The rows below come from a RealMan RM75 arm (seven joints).
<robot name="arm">
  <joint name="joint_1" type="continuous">
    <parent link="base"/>
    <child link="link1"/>
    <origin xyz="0 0 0.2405" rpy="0 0 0"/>
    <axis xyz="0 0 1"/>
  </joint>
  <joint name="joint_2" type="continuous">
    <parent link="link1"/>
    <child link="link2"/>
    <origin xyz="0 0 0" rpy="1.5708 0 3.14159"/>
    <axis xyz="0 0 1"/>
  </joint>
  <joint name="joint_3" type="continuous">
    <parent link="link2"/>
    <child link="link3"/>
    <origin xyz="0 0.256 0" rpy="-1.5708 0 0"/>
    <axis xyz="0 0 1"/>
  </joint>
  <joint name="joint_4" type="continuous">
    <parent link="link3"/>
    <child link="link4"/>
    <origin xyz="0 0 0" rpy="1.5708 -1.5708 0"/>
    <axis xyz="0 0 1"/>
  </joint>
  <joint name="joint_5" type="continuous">
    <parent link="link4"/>
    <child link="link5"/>
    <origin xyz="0.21 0 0" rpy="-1.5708 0 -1.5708"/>
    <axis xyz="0 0 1"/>
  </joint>
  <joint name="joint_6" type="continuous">
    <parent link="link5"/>
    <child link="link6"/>
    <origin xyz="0 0 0" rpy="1.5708 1.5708 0"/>
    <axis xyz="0 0 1"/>
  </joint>
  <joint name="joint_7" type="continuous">
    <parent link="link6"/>
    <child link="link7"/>
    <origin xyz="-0.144 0 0" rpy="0 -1.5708 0"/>
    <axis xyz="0 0 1"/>
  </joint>
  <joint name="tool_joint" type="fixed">
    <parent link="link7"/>
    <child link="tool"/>
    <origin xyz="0 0 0" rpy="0 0 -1.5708"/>
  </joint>
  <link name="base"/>
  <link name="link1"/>
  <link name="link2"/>
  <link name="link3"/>
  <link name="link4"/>
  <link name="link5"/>
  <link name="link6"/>
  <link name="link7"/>
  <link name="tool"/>
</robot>
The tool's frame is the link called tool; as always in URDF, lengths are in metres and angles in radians. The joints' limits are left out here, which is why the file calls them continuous.
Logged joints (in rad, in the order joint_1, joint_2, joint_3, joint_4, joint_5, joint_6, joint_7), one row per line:
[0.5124 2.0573 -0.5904 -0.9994 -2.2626 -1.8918 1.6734]
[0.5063 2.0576 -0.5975 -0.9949 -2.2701 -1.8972 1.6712]
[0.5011 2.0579 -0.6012 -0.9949 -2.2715 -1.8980 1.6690]
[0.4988 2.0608 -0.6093 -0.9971 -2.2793 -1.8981 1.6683]
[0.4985 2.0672 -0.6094 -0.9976 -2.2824 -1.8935 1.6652]
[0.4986 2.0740 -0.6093 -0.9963 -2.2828 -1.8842 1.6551]
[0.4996 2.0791 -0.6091 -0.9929 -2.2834 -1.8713 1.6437]
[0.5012 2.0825 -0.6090 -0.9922 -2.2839 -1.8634 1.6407]
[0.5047 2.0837 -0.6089 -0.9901 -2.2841 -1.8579 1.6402]
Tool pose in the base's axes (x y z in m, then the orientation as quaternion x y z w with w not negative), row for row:
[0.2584 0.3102 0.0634 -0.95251 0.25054 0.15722 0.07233]
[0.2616 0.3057 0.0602 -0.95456 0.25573 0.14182 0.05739]
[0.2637 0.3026 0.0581 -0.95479 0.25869 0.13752 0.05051]
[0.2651 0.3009 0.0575 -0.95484 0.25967 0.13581 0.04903]
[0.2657 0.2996 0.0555 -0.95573 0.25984 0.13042 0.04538]
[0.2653 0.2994 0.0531 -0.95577 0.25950 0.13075 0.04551]
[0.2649 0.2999 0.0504 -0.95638 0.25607 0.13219 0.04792]
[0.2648 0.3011 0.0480 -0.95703 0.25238 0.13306 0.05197]
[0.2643 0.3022 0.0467 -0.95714 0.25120 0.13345 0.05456]
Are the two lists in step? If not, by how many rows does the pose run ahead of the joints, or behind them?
The pose runs 1 row behind the joints: the pose in row i belongs to the joints in row i - 1.
